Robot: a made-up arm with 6 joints. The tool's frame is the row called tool.
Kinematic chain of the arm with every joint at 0, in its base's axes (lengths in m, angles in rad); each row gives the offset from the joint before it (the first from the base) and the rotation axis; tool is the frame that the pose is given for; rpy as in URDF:
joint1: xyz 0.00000 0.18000 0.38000 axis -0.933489 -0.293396 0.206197
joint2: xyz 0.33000 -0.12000 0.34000 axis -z
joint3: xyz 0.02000 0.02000 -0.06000 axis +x
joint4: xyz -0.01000 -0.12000 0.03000 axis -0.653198 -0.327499 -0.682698
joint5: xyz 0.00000 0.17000 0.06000 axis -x
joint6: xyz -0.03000 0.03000 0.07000 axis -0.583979 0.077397 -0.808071
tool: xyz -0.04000 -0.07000 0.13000 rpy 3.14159 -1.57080 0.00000
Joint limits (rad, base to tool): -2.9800..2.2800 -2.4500..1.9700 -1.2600..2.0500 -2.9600..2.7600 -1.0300..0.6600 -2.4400..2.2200
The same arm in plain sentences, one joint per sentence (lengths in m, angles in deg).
The arm has six revolute joints in a row. What follows holds with every joint at zero, and every direction is one of the base frame's. Joint 1 sits 0.18 m along +y and 0.38 m along +z from the base frame's origin and rotates about the direction (-0.933489, -0.293396, 0.206197), from -170.74 to 130.63 deg. Joint 2 sits 0.33 m along +x and 0.12 m along -y and 0.34 m along +z from joint 1 and rotates about -z, from -140.37 to 112.87 deg. Joint 3 sits 0.02 m along +x and 0.02 m along +y and 0.06 m along -z from joint 2 and rotates about +x, from -72.19 to 117.46 deg. Joint 4 sits 0.01 m along -x and 0.12 m along -y and 0.03 m along +z from joint 3 and rotates about the direction (-0.653198, -0.327499, -0.682698), from -169.6 to 158.14 deg. Joint 5 sits 0.17 m along +y and 0.06 m along +z from joint 4 and rotates about -x, from -59.01 to 37.82 deg. Joint 6 sits 0.03 m along -x and 0.03 m along +y and 0.07 m along +z from joint 5 and rotates about the direction (-0.583979, 0.077397, -0.808071), from -139.8 to 127.2 deg. The tool frame, which is the frame that the pose is given for, sits 0.04 m along -x and 0.07 m along -y and 0.13 m along +z from joint 6; its axes are the base frame's turned by roll 180, pitch -90 and yaw 0 deg (as in URDF: about the fixed x, then y, then z).
